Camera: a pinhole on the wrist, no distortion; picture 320 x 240 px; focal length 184.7 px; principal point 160.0 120.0 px. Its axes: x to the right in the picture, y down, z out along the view. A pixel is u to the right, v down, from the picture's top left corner.
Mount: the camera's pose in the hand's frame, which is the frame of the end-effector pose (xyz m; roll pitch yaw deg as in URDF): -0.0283 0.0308 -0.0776 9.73 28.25 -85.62
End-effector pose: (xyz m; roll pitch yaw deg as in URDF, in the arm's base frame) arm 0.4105 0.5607 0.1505 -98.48 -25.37 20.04
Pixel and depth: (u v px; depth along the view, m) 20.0 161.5 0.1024
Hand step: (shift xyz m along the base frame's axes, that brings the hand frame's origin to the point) -0.0127 0.0417 -0.0619
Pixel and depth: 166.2 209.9 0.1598
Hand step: -0.0188 0.0750 0.0478
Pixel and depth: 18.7 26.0 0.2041
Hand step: -0.1556 0.0985 -0.1566
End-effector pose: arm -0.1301 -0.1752 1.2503 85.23 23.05 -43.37
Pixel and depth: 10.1 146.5 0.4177
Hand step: -0.2881 -0.3361 0.1712
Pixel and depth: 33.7 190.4 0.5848
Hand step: -0.3380 -0.5637 0.1087
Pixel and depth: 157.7 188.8 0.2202
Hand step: -0.0930 -0.0946 -0.0658
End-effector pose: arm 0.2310 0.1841 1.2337 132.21 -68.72 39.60
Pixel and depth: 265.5 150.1 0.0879
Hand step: -0.0224 0.0518 -0.0302
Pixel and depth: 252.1 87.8 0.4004
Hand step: 0.1540 0.2614 -0.2583
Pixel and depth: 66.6 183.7 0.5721
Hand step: 0.5776 -0.0941 -0.0735
